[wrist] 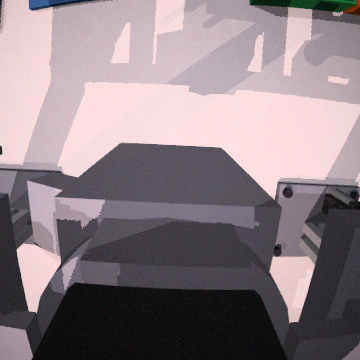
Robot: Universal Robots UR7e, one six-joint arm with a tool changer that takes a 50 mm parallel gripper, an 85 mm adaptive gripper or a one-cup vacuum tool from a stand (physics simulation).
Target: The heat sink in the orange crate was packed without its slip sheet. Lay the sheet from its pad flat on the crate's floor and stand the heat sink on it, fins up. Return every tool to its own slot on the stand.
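Observation:
A sliver of an orange edge shows at the top right corner; it may be part of the orange crate, but its inside is out of frame. The heat sink, the slip sheet and its pad do not show in the wrist view. A large grey block with sloped sides fills the middle, close to the camera, above a black part at the bottom. Gripper fingers do not show, so whether they are open or shut is hidden. Parts that look like the tool stand stand close on both sides, with a bolted light plate at the right.
A dark upright part rises close at the right, and another dark upright part at the left edge. A green edge lies at the top right and a blue edge at the top left. Broad shadows cross the pale surface beyond the grey block.

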